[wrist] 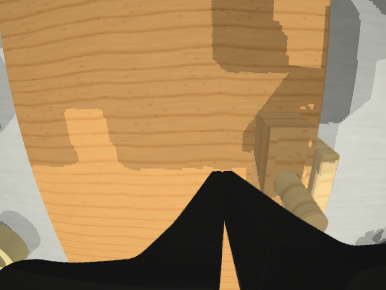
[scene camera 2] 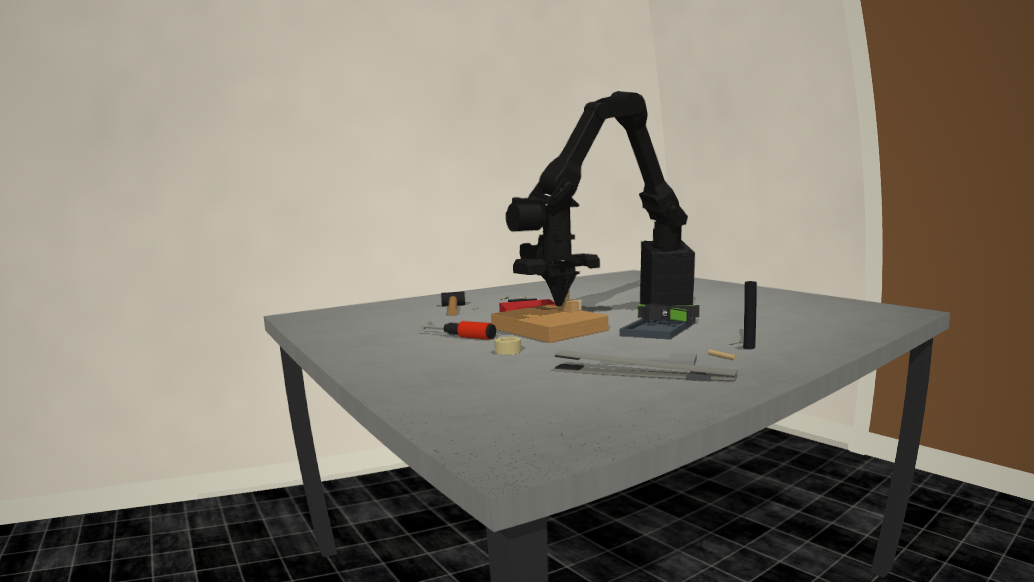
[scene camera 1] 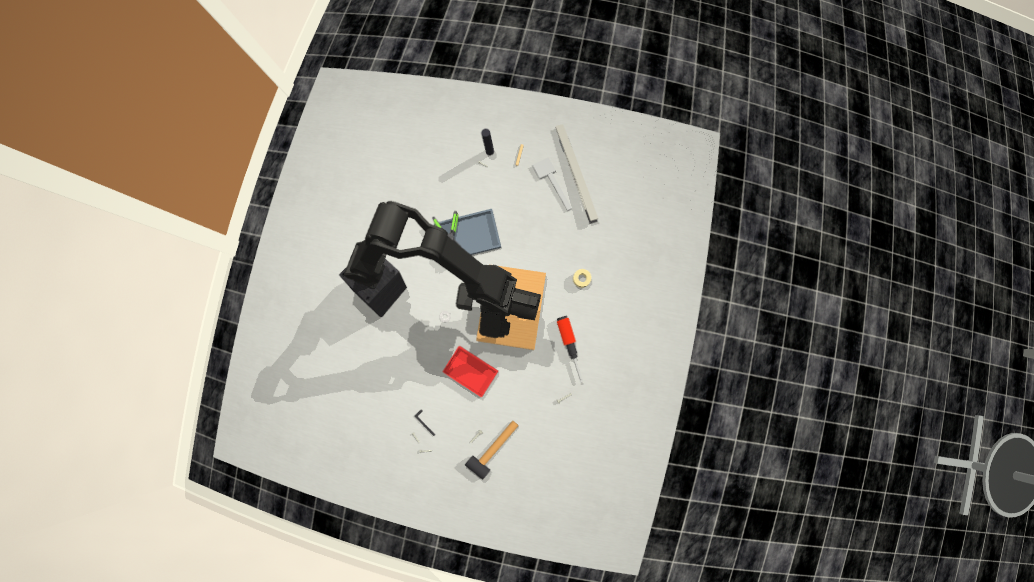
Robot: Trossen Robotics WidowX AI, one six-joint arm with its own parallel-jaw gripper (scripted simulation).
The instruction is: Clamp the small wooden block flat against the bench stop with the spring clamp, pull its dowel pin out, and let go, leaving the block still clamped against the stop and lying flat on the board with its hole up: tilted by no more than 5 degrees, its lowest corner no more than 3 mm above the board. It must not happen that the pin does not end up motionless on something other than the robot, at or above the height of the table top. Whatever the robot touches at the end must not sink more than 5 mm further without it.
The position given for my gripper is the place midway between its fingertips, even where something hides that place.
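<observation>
My gripper (scene camera 2: 559, 305), red-handled screwdriver (scene camera 2: 478, 330). Gripper again (scene camera 1: 499, 304), with red tray (scene camera 1: 464, 367) and hammer (scene camera 1: 478, 467). My gripper in the wrist view (wrist: 221, 180), plus small wooden block (wrist: 284, 141). Red tray out of frame in the wrist view. Hammer out of frame in the wrist view.
</observation>
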